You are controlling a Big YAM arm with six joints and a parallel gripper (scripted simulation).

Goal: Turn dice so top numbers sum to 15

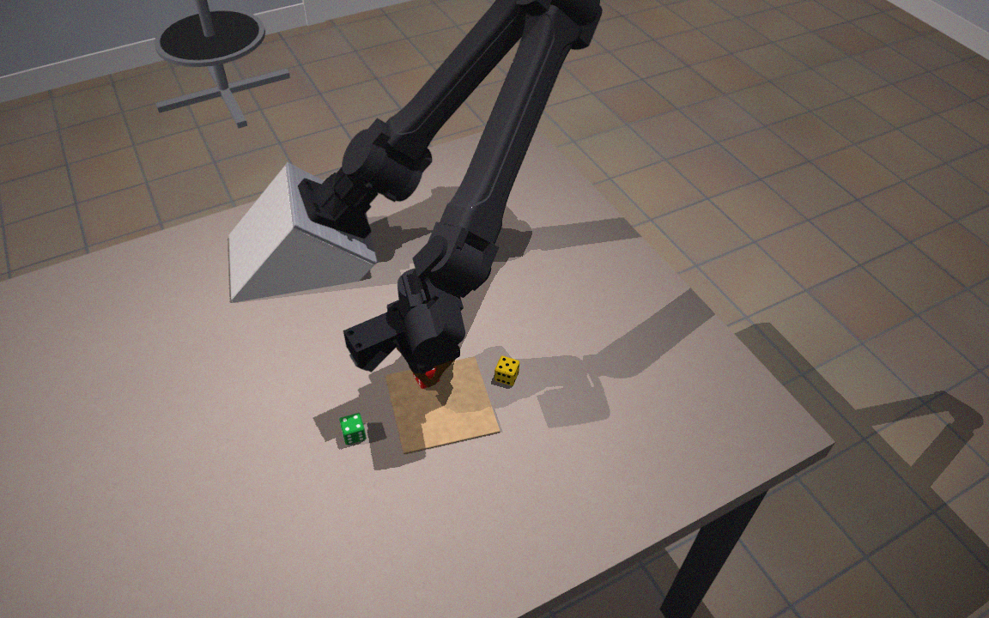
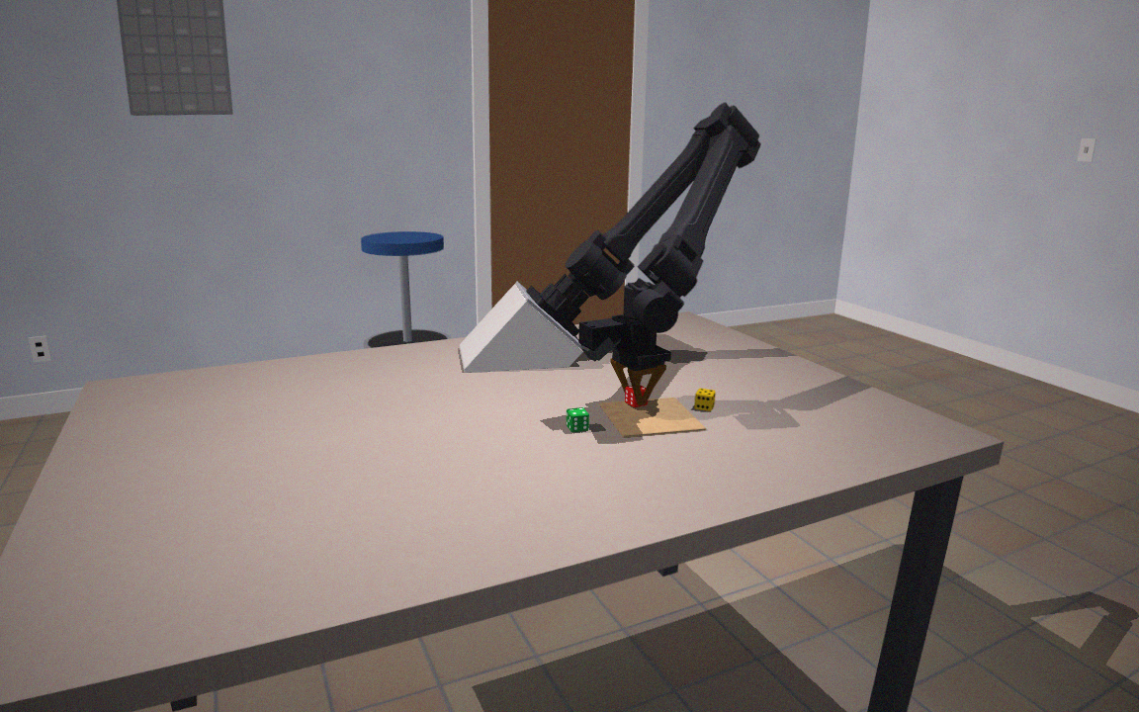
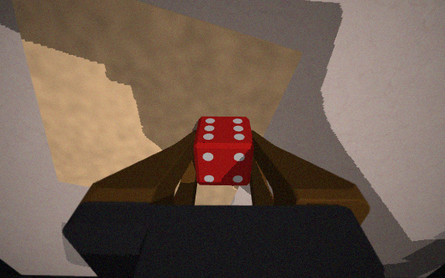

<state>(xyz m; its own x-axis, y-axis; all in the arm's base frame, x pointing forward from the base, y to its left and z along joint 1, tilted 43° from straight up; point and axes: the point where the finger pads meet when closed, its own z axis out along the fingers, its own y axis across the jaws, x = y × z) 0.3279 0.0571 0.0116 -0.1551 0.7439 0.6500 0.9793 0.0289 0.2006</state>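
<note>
Right now the red die is right at my hand. Also, from my hand: yellow die (30 mm ahead, 120 mm to the left); then tan mat (50 mm ahead, 10 mm to the left, 20 mm below); then green die (50 mm ahead, 130 mm to the right).
</note>
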